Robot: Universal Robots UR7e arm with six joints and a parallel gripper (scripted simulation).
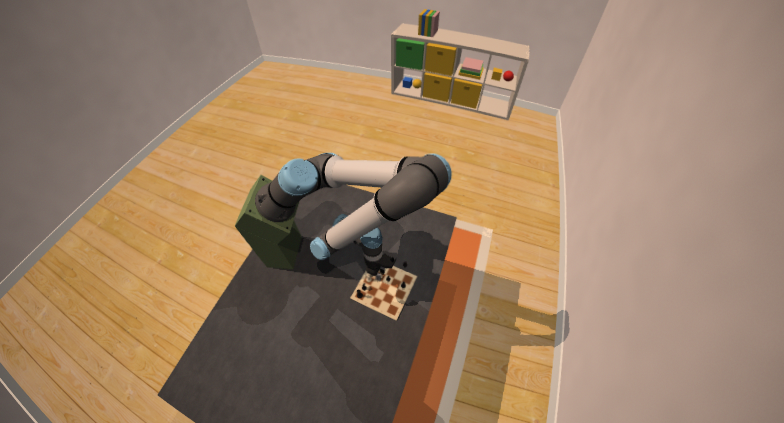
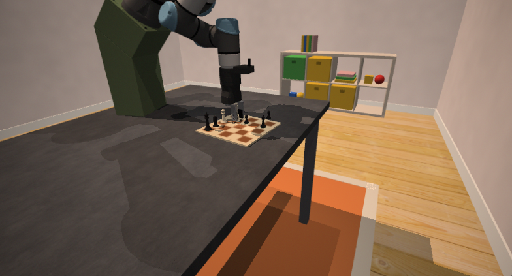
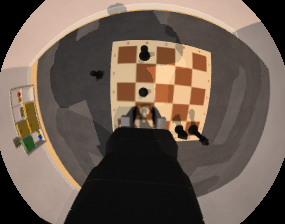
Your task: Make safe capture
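Now: the small white pawn 10 mm below my hand. From my hand the other things lie so: small chessboard: 40 mm to the right, 30 mm below, 30 mm ahead.
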